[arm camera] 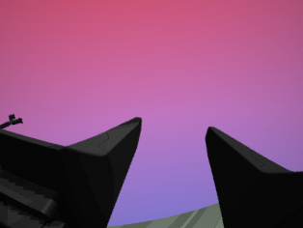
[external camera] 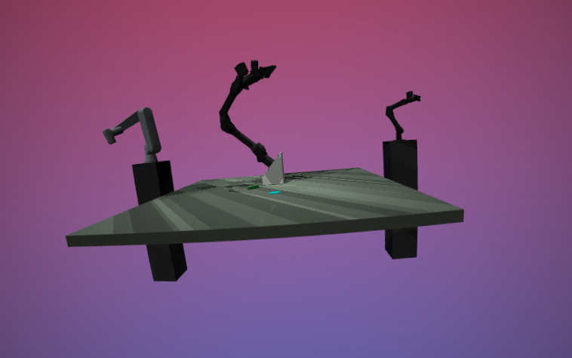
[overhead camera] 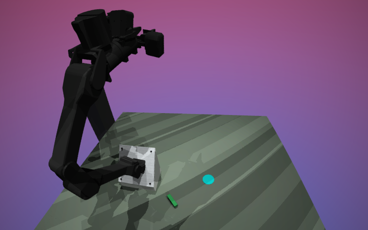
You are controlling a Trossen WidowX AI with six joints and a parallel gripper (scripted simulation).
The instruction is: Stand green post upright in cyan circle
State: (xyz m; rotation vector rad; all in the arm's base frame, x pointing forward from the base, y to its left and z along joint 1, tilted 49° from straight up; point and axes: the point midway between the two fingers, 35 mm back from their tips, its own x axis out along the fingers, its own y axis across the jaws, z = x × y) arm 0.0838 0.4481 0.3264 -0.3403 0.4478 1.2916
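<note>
Right now my gripper tip is 6 cm short of the green post, 18 cm to the left of it and 67 cm above it. Also, from my gripper tip: cyan circle 21 cm ahead, 4 cm to the right, 67 cm below.
</note>
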